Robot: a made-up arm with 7 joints.
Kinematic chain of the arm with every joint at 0, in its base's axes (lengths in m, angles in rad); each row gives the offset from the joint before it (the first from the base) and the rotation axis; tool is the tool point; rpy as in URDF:
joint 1: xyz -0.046 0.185 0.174 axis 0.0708 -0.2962 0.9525
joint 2: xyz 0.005 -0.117 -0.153 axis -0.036 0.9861 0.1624
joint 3: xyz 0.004 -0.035 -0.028 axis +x
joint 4: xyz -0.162 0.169 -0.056 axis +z
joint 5: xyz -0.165 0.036 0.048 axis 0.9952 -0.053 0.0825
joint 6: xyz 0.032 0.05 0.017 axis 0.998 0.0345 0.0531
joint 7: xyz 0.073 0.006 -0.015 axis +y
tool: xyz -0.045 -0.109 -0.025 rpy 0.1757 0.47 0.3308
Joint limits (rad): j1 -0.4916..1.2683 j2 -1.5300..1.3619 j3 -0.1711..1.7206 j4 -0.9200..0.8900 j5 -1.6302..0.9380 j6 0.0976..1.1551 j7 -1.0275..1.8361
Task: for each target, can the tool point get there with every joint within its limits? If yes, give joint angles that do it. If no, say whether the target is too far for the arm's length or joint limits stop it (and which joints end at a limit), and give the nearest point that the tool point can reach.
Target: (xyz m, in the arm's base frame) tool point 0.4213 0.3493 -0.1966
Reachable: no: joint limits stop it (at a limit: joint 2, joint 3, joint 4, joint 6) | nearest point 0.1795 0.3129 -0.1576 | short by 0.248 m
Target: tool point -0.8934 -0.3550 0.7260
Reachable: no: too far | nearest point -0.3490 0.0198 0.2897 | short by 0.792 m
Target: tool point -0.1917 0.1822 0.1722
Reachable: yes | joints 0.9824 0.7164 0.7386 -0.7554 0.2628 0.8027 -0.4945
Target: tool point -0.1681 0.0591 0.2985
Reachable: yes | joints 0.1390 0.5598 1.5769 -0.2538 -0.1849 0.6011 0.4465
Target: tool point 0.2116 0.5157 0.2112
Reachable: no: joint limits stop it (at a limit: joint 1, joint 2, joint 4, joint 5, joint 6, joint 7) | nearest point 0.1794 0.3986 0.2623 | short by 0.132 m
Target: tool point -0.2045 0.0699 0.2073
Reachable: yes | joints 0.7340 0.9205 0.6123 0.6898 0.4342 0.6857 -0.5162
